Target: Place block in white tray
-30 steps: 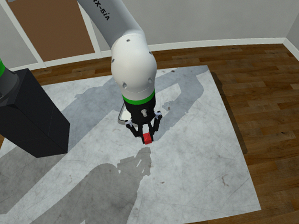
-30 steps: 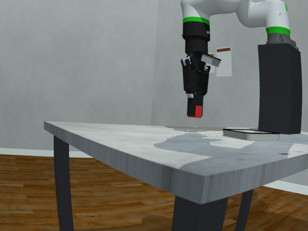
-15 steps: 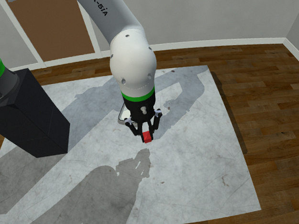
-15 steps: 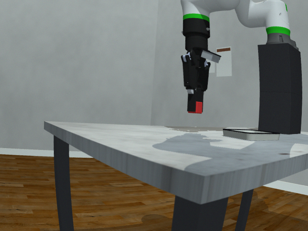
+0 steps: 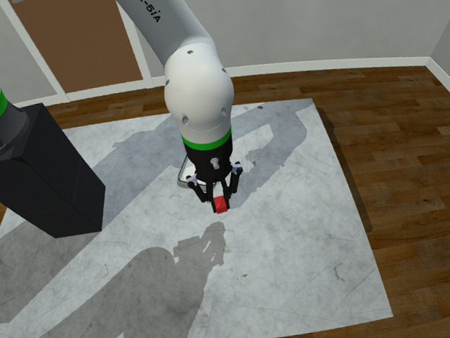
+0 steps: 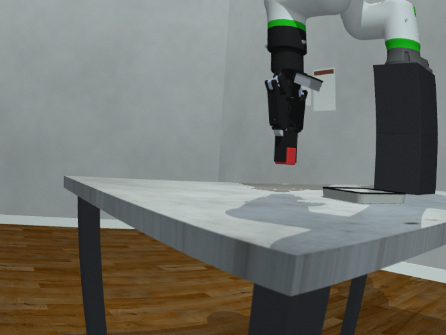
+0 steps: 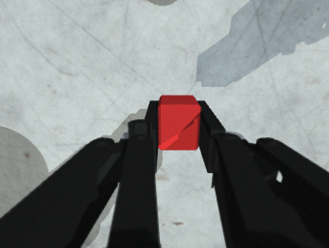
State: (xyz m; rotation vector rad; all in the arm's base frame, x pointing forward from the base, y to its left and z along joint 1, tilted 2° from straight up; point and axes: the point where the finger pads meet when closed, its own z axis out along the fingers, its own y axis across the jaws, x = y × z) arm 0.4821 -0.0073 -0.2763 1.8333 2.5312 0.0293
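Right now the white tray is 190 mm to the left of my hand, 80 mm below it and 70 mm behind it. From my hand the other things lie so: red block: 20 mm below.
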